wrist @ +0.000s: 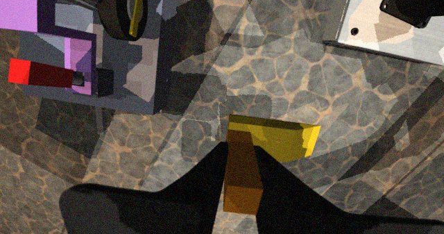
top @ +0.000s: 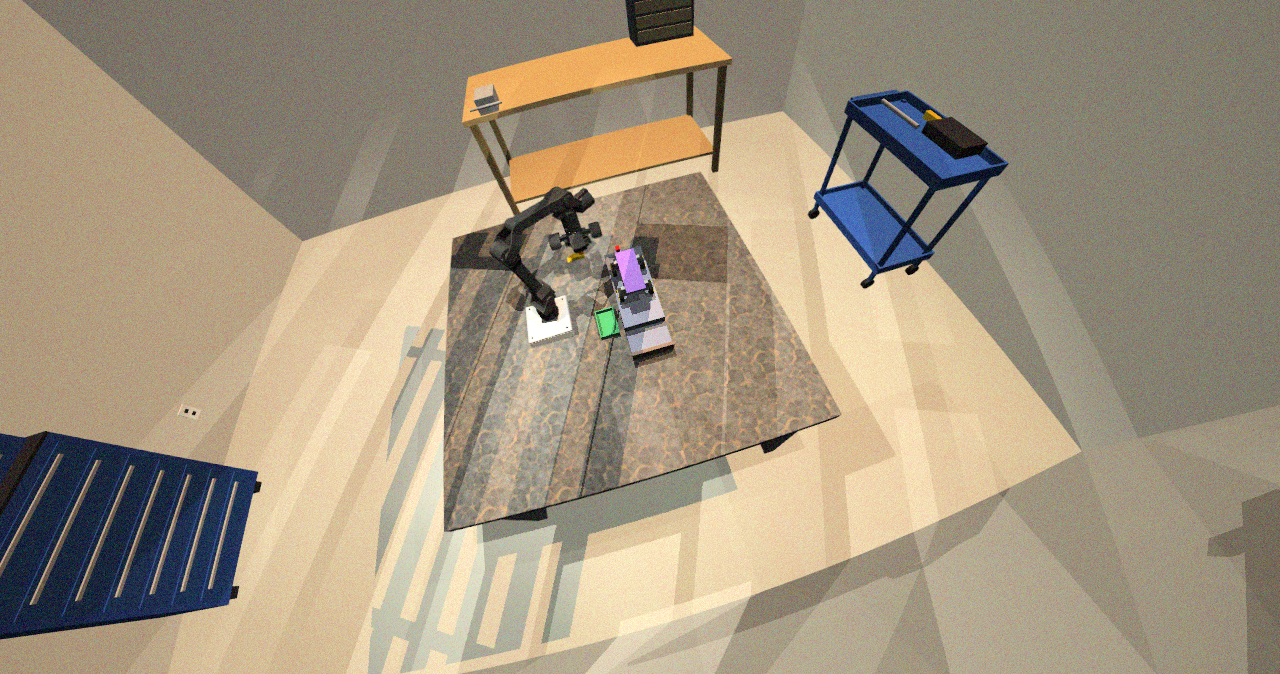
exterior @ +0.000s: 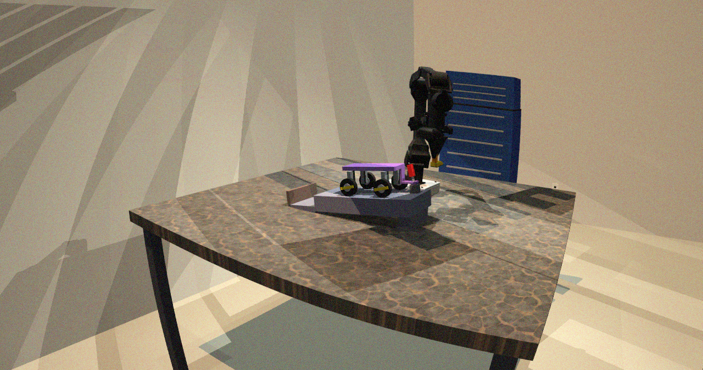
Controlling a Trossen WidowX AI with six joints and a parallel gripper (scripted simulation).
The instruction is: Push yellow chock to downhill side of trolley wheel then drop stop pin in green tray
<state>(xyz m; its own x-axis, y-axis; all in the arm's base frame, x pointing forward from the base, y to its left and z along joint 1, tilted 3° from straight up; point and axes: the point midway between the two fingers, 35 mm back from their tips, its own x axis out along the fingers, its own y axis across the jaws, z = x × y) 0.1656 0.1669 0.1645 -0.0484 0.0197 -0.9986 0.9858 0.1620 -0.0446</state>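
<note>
My gripper tip is 170 mm short of the trolley, 110 mm to the left of it and 60 mm above it. Also, from my gripper tip: yellow chock: 20 mm behind, 10 mm below; then grey ramp: 170 mm ahead, 110 mm to the right, 130 mm below; then red-headed stop pin: 140 mm ahead, 40 mm below.
</note>
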